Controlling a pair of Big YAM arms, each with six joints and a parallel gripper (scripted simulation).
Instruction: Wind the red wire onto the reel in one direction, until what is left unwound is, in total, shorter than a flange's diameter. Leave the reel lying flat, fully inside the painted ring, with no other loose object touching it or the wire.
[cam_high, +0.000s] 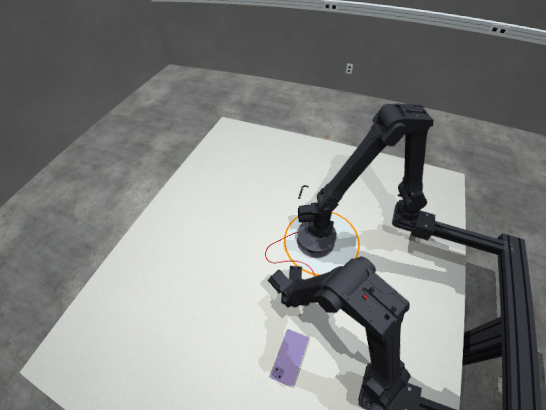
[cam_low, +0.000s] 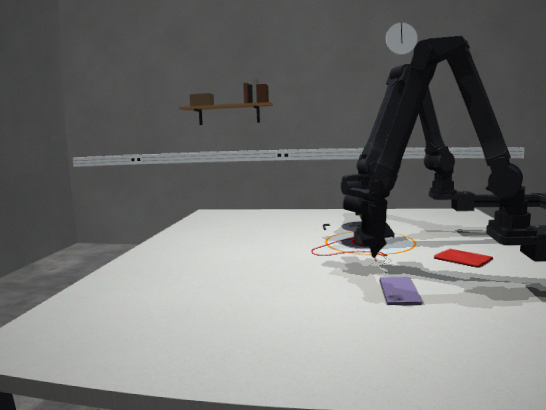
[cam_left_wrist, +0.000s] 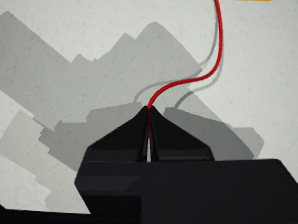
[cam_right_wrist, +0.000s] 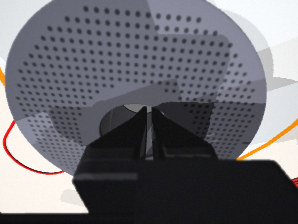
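Right now my right hand is 10 mm short of the dark grey reel and 10 mm above it. From my right hand the other things lie so: orange painted ring 50 mm below, 20 mm behind, 10 mm to the right; small black hex key 270 mm to the right, 160 mm ahead, 40 mm below.
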